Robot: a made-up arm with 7 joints. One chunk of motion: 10 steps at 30 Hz.
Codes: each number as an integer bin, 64 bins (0 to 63) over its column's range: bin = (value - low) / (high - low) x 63, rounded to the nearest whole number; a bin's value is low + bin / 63 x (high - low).
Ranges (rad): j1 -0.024..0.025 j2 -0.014..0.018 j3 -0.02..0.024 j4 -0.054..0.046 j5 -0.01..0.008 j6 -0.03..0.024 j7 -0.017..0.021
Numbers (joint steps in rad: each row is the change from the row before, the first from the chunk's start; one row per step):
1: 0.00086 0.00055 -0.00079 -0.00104 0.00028 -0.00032 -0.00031
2: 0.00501 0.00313 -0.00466 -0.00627 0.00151 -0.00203 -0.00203
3: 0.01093 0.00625 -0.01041 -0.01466 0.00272 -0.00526 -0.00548
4: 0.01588 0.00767 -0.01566 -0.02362 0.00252 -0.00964 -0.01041
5: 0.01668 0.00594 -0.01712 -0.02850 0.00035 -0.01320 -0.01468
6: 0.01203 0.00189 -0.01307 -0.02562 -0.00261 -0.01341 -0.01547
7: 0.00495 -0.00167 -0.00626 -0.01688 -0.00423 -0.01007 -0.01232
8: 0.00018 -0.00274 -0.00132 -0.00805 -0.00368 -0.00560 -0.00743
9: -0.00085 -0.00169 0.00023 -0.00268 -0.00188 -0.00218 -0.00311
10: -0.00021 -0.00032 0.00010 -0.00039 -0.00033 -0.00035 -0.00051
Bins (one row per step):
1: 32 29 28 33 36 35 28
2: 37 34 22 30 40 33 25
3: 45 40 14 25 45 29 19
4: 51 43 6 19 44 24 11
5: 52 39 4 16 36 20 4
6: 46 31 10 18 26 19 3
7: 37 24 20 23 20 23 8
8: 31 22 27 29 22 28 16
9: 30 24 29 32 28 32 23
10: 31 27 29 34 34 35 27

